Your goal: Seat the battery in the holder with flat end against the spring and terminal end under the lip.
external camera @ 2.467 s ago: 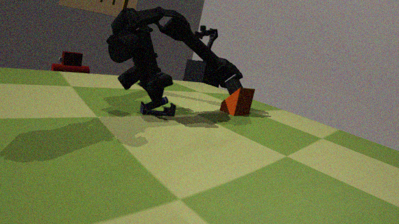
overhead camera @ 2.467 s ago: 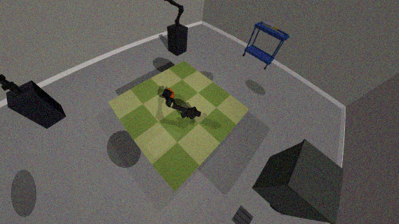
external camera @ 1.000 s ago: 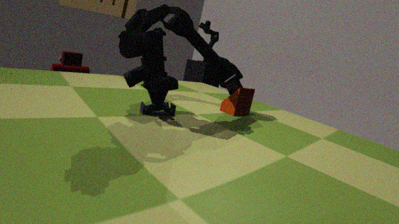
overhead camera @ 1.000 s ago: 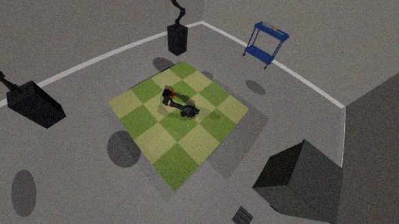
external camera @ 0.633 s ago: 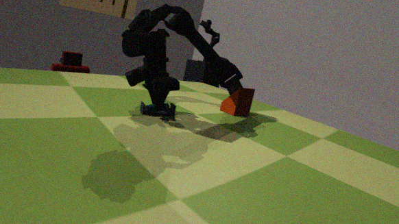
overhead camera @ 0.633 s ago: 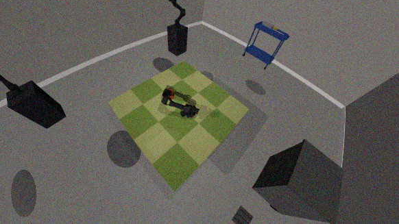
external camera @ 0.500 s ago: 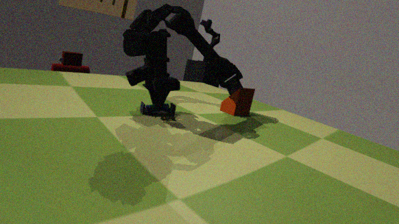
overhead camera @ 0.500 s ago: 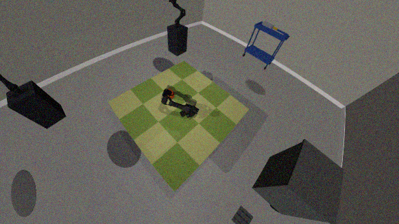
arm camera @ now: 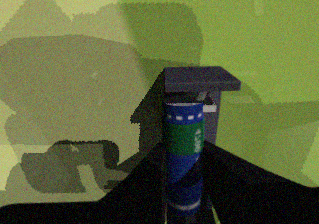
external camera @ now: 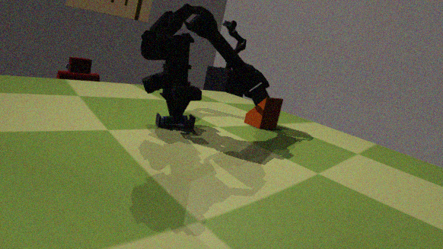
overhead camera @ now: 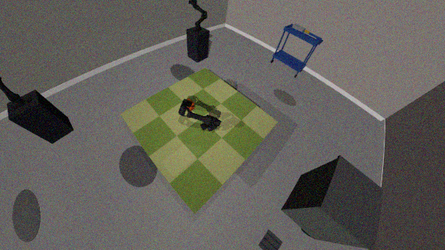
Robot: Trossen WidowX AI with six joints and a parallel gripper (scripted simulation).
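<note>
Now: gripper tip 1 cm below the battery.
</note>
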